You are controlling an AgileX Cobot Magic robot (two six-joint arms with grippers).
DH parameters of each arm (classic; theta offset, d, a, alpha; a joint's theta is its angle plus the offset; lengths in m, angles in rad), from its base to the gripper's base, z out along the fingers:
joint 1: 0 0.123 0 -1.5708
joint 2: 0.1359 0 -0.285 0
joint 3: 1.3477 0 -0.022 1.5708
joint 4: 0 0.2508 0 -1.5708
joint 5: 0 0 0.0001 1.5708
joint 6: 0 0.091 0 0
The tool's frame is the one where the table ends.
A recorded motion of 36 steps. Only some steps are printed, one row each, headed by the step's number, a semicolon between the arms.
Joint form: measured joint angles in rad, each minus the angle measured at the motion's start. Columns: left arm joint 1, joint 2, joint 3, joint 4, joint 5, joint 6; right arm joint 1, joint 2, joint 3, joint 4, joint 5, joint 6.
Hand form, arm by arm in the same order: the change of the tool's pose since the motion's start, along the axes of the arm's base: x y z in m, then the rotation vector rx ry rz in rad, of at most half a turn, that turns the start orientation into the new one. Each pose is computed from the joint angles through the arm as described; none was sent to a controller.
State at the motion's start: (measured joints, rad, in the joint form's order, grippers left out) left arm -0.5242 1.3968 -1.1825 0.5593 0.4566 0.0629; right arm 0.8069 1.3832 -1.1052 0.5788 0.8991 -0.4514
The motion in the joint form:
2: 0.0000 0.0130 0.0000 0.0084 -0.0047 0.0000; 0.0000 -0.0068 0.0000 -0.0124 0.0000 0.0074
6: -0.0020 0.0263 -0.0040 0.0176 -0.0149 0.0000; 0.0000 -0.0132 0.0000 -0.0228 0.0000 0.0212
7: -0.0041 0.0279 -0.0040 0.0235 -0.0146 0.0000; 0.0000 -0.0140 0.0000 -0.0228 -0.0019 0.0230
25: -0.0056 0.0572 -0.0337 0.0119 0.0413 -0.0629; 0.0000 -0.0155 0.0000 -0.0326 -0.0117 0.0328
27: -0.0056 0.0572 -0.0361 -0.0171 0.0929 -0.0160; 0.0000 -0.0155 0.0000 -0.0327 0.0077 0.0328
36: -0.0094 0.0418 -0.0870 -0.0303 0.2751 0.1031; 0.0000 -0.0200 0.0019 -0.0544 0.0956 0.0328
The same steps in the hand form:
2: 0.0028 -0.0015 -0.0037 0.0114 0.0038 -0.0036; -0.0004 -0.0015 0.0014 -0.0033 -0.0087 -0.0033
6: 0.0057 -0.0041 -0.0058 0.0190 0.0002 -0.0124; -0.0009 -0.0029 0.0028 -0.0052 -0.0116 -0.0120
7: 0.0058 -0.0048 -0.0062 0.0250 -0.0011 -0.0152; -0.0008 -0.0029 0.0031 -0.0035 -0.0123 -0.0144
25: 0.0114 -0.0062 -0.0098 -0.0105 0.0557 0.0466; 0.0001 -0.0032 0.0035 -0.0032 -0.0203 -0.0252
27: 0.0095 -0.0039 -0.0128 0.0283 0.0949 0.0534; -0.0014 -0.0039 0.0028 -0.0141 -0.0078 -0.0151
36: 0.0022 0.0061 -0.0022 0.1670 0.1571 0.0770; -0.0078 -0.0092 -0.0001 -0.0763 0.0320 0.0333

